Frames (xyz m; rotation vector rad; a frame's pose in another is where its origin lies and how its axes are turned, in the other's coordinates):
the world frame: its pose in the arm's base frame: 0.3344 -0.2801 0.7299 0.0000 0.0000 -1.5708
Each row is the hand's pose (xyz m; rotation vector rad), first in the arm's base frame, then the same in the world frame.
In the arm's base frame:
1: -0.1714 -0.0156 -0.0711 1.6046 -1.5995 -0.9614
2: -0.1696 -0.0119 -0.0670 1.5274 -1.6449 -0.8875
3: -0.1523 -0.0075 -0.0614 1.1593 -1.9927 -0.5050
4: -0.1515 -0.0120 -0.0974 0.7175 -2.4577 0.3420
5: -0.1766 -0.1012 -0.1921 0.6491 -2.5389 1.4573
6: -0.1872 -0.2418 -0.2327 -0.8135 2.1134 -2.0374
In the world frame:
1: -0.2645 -0.5058 -0.8010 2.1020 0.0033 -0.0592
2: -0.2682 -0.5040 -0.7969 2.1052 -0.0780 0.0211
3: -0.2726 -0.4867 -0.7913 2.1995 -0.5816 0.3260
4: -0.2681 -0.4859 -0.8273 2.4628 -1.3498 0.8398
5: -0.1789 -0.5110 -0.9220 -1.9982 1.1845 -1.0481
6: -0.0383 -0.5216 -0.9626 -1.6369 0.7270 -1.0581

